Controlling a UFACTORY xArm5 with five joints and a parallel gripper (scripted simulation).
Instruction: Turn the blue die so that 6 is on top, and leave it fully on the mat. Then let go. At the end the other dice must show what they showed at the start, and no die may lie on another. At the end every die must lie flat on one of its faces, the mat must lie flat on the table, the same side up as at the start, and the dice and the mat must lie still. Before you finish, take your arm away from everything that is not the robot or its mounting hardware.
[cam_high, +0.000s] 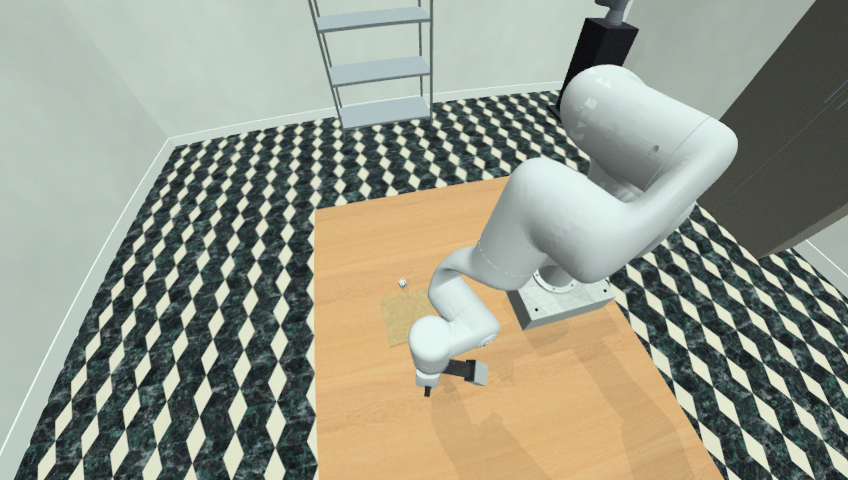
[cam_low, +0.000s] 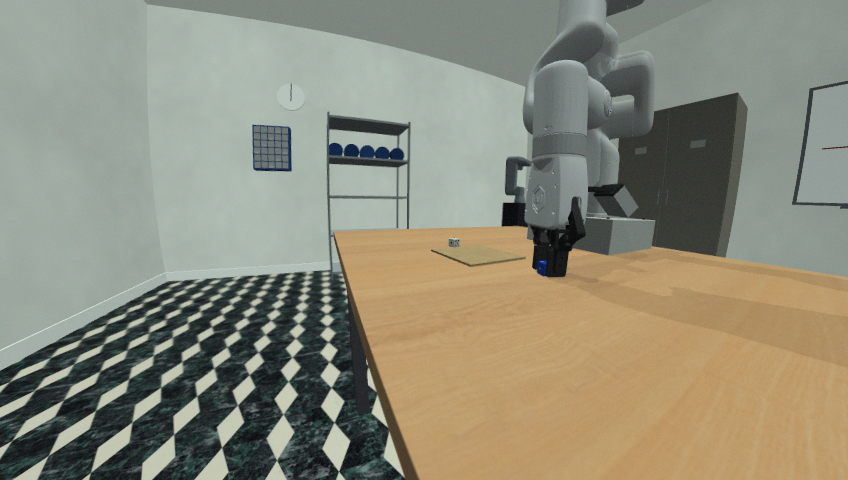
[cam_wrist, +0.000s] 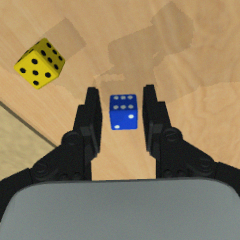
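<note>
The blue die lies 1 cm ahead of my hand and 1 cm below it. Round my hand: tan mat (3 cm ahead, 16 cm to the right, 2 cm below); yellow die (5 cm behind, 3 cm to the right, 1 cm below); white die (4 cm ahead, 26 cm to the right, 1 cm below).
</note>
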